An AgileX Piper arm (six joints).
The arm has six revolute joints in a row. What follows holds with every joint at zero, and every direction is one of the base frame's. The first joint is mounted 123 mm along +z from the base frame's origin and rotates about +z. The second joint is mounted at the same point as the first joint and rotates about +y. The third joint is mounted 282.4 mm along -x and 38.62 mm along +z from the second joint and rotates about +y. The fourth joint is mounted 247.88 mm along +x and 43.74 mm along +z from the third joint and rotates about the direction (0.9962, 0, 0.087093). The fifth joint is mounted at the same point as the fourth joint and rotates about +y. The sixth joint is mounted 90.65 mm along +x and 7.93 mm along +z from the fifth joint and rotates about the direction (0.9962, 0, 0.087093). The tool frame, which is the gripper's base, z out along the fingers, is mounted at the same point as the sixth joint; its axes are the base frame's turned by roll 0, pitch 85.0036 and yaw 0 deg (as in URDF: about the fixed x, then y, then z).
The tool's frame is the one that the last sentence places.
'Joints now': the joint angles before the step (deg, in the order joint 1, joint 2, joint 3, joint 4, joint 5, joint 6). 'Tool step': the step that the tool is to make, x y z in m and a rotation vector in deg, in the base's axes. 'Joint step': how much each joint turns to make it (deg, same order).
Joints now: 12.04, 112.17, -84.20, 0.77, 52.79, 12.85
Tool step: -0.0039, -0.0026, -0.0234, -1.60, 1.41, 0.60
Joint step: 0.00, 1.29, 3.45, -1.40, -3.02, 0.00
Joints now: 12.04, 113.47, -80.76, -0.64, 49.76, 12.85
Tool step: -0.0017, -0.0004, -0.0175, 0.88, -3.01, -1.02
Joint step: 0.00, 0.39, 4.05, -0.12, -7.56, 1.20
